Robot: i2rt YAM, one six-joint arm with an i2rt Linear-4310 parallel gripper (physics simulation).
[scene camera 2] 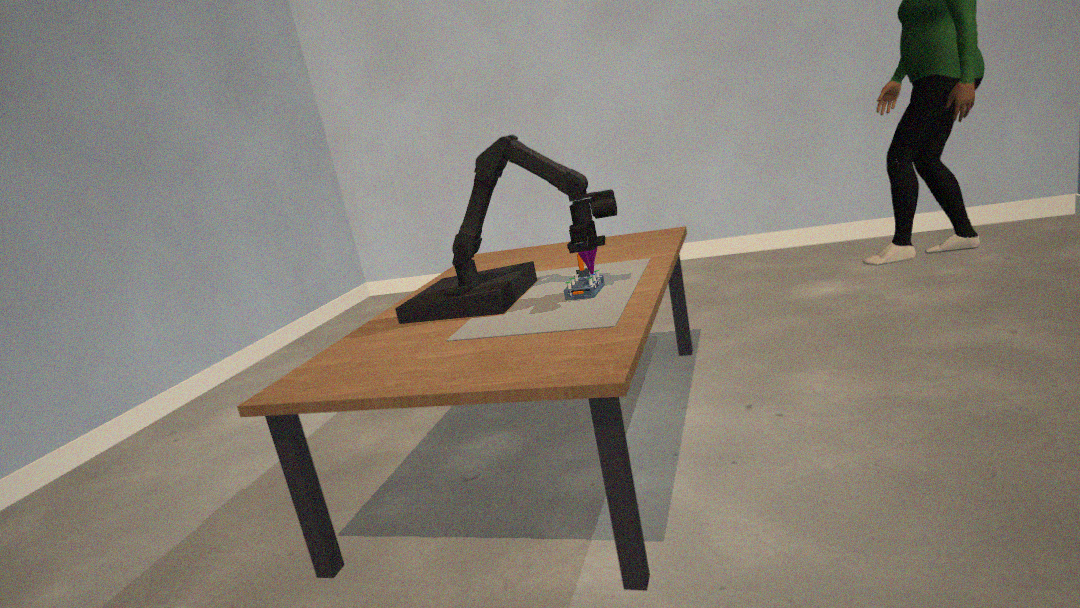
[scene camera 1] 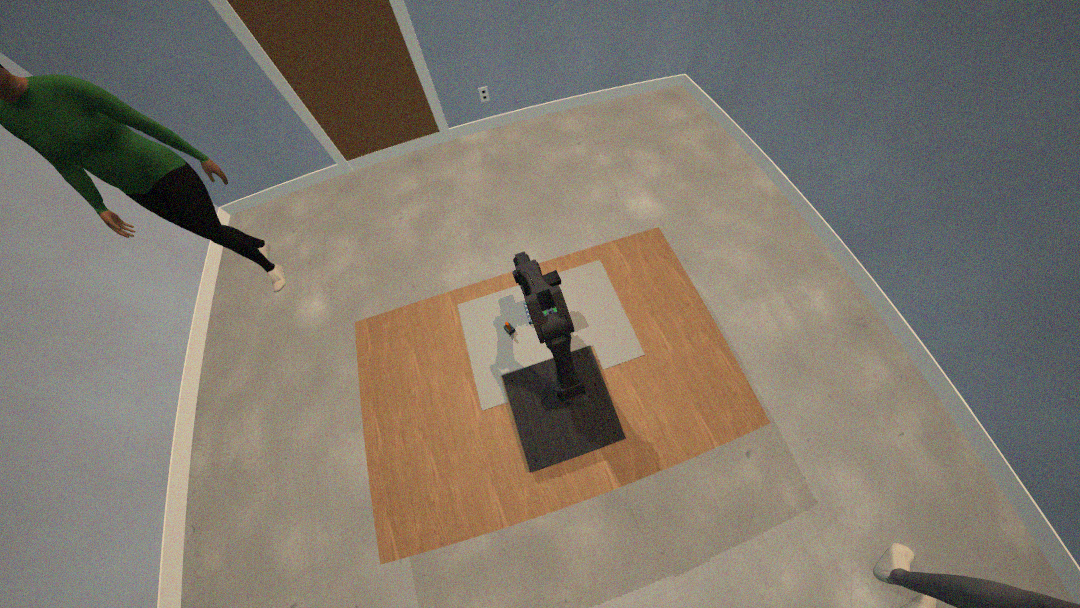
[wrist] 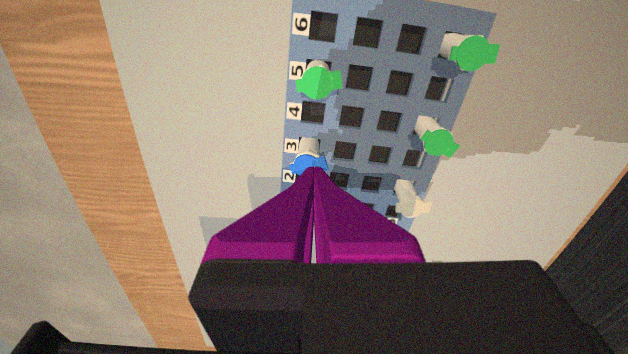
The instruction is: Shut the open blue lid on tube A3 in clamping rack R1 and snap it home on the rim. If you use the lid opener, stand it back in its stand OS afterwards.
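Places are measured from the arm's base along level axes (x ahead, y left, z up), in centimetres.
Where they show: gripper, between the fingertips: [scene camera 2: 592, 273] [wrist: 314, 177]; arm's base, origin of its link: [scene camera 2: 470, 285] [scene camera 1: 570, 394].
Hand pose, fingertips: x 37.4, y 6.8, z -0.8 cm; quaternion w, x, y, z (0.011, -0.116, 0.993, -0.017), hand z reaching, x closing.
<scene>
Each offset is from my fingertips to the top centre of the thing. "spot": to the spot under its first point. Level surfaces: height alone.
The blue rack R1 @[dx -2.3, dy -2.3, dz +0.2 cm] [wrist: 345, 10] [scene camera 2: 594, 291] stands on the grey mat. In the wrist view, the blue lid @[dx +0.5, dy -0.5, dz +0.2 cm] [wrist: 307, 163] lies over the top of white tube A3 @[spot: dx +0.5, dy -1.1, dz -1.1 cm] [wrist: 309, 145], beside the label 3. I cannot tell whether it is snapped on the rim. My gripper [wrist: 314, 177] [scene camera 2: 591, 272] is shut and empty, its purple tips at the near edge of the blue lid and hiding part of it. In scene camera 1 the arm hides the gripper. An orange and dark upright thing @[dx -8.3, dy +12.0, dz +3.6 cm] [scene camera 1: 509, 328] [scene camera 2: 581, 262], perhaps the lid opener in its stand, is beside the rack.
Green-lidded tubes stand at row 5 @[dx +0.9, dy -4.4, dz -0.1 cm] [wrist: 318, 82] on the left and in the rack's right column [wrist: 474, 52] [wrist: 439, 142]. A cream-lidded tube @[dx -5.6, dy +0.6, dz -0.1 cm] [wrist: 412, 201] stands nearer on the right. The black arm base [scene camera 1: 566, 430] [scene camera 2: 468, 294] is on the wooden table @[dz -5.2 cm] [scene camera 1: 423, 453] [scene camera 2: 453, 370]. A person in green stands away from the table.
</scene>
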